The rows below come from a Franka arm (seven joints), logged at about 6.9 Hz.
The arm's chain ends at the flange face. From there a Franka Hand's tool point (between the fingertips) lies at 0.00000 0.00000 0.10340 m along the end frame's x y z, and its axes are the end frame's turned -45 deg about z.
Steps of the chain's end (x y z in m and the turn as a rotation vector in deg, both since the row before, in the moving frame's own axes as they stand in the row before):
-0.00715 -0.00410 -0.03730 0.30 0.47 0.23
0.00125 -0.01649 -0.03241 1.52 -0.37 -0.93
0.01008 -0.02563 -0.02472 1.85 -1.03 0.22
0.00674 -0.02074 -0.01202 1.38 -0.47 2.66
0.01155 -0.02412 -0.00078 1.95 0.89 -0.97
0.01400 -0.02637 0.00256 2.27 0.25 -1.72
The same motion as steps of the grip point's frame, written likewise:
-0.00117 -0.00774 -0.03730 -0.12 0.54 0.23
0.01399 -0.01320 -0.03245 1.34 0.81 -0.93
0.02630 -0.01467 -0.02479 2.04 0.58 0.22
0.02065 -0.01223 -0.01205 1.31 0.64 2.66
0.02883 -0.01027 -0.00085 0.75 2.01 -0.97
0.03172 -0.01137 0.00248 1.43 1.78 -1.72

